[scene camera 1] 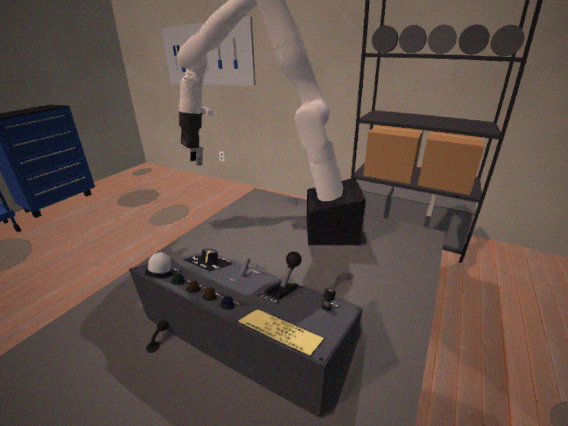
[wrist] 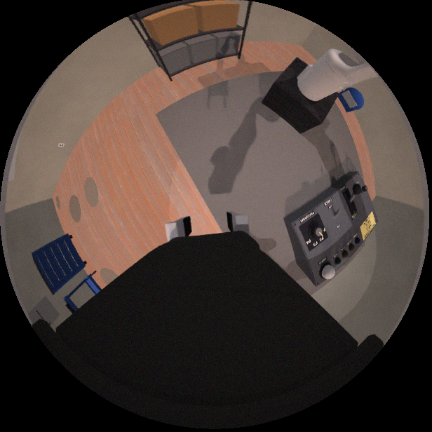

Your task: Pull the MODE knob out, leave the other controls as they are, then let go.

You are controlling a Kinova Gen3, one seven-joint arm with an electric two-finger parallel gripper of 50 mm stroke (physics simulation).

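Where they show: gripper, fingertip midpoint: [scene camera 1: 196, 162]; arm's base at its link origin: [scene camera 1: 330, 194].
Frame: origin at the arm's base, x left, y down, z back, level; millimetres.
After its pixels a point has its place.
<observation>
The grey control console [scene camera 1: 235, 345] @[x 142, y 54, z -620 mm] [wrist: 307, 260] stands on the dark mat. A small black knob [scene camera 1: 329, 294] @[x 235, y 23, z -412 mm] stands upright near its right end; its label is too blurred to read, so I cannot tell whether it is the MODE knob. A black rotary knob with a yellow pointer [scene camera 1: 209, 256] @[x -109, y 35, z -472 mm] [wrist: 318, 231] sits at the other end, under a PROGRAM label in the wrist view. My gripper [scene camera 1: 196, 156] @[x -422, y -110, z -249 mm] [wrist: 208, 221] is open and empty, high above and behind the console, well apart from its controls. In the wrist view the console lies to the right of the fingers.
The console also carries a ball-topped lever [scene camera 1: 293, 259] @[x 114, y -2, z -383 mm], a toggle [scene camera 1: 245, 267] @[x -3, y 44, z -439 mm], a white dome [scene camera 1: 159, 263] @[x -95, y -40, z -618 mm] [wrist: 328, 272], several coloured buttons and a yellow note [scene camera 1: 282, 331] @[x 225, y -3, z -571 mm] [wrist: 368, 226]. The black arm base [scene camera 1: 335, 220] @[x 64, y 52, z -70 mm] [wrist: 300, 97] stands behind it. A blue cabinet [scene camera 1: 47, 155] [wrist: 60, 262] stands left.
</observation>
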